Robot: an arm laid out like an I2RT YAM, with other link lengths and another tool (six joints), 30 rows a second.
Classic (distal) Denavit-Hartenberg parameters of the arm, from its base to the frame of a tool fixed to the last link. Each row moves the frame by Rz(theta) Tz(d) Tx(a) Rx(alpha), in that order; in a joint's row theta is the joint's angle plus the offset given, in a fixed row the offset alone. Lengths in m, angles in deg.
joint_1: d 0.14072, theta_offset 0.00, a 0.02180, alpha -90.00
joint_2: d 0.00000, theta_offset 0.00, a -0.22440, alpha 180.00
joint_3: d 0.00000, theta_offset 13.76, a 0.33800, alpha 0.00
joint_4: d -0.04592, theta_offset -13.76, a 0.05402, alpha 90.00
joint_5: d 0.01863, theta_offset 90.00, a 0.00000, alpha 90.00
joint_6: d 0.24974, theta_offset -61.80, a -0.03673, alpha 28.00
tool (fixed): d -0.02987, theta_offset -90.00, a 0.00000, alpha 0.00
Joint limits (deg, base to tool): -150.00..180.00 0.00..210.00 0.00..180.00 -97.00..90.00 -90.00..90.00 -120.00..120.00
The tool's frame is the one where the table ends.
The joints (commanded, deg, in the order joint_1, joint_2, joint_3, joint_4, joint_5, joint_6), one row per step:
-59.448 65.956 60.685 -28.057 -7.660 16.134
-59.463 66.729 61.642 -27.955 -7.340 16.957
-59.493 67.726 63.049 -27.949 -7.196 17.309
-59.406 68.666 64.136 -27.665 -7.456 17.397
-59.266 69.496 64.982 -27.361 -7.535 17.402
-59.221 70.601 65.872 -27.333 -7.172 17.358
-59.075 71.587 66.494 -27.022 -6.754 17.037
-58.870 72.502 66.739 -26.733 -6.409 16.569
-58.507 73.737 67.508 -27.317 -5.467 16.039
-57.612 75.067 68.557 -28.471 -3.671 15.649
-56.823 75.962 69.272 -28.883 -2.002 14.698
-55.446 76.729 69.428 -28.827 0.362 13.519
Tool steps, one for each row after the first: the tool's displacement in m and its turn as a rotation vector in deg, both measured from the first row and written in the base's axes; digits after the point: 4 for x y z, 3 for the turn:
0.0013 -0.0038 0.0034 0.104 -0.528 -0.729
0.0032 -0.0082 0.0088 -0.106 -0.904 -1.068
0.0070 -0.0111 0.0126 -0.353 -1.303 -0.807
0.0102 -0.0136 0.0151 -0.600 -1.508 -0.601
0.0112 -0.0175 0.0145 -0.566 -1.217 -0.839
0.0127 -0.0210 0.0131 -0.810 -0.789 -0.874
0.0142 -0.0231 0.0087 -0.831 -0.127 -0.707
0.0141 -0.0247 0.0032 -0.486 1.210 -0.837
0.0145 -0.0243 -0.0026 -0.009 3.088 -1.195
0.0148 -0.0252 -0.0054 -0.511 4.840 -1.232
0.0165 -0.0243 -0.0108 -1.398 7.073 -1.108

